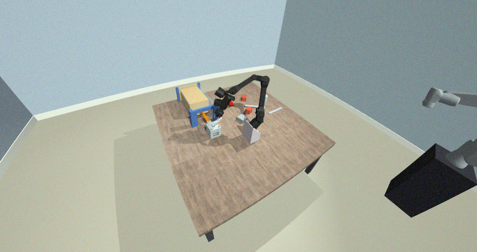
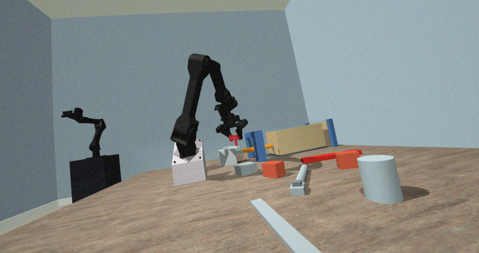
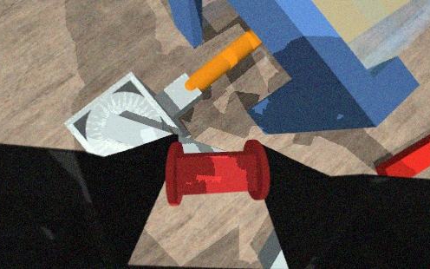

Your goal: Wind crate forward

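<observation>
Right now my gripper tip is 10 mm to the left of the red knob and 10 mm past it. Round my gripper tip: blue steel frame (100 mm ahead, 70 mm to the left, 30 mm below); winch handle (30 mm below, 30 mm behind, 20 mm to the left); grey winch (100 mm below, 80 mm behind, 70 mm to the left).
</observation>
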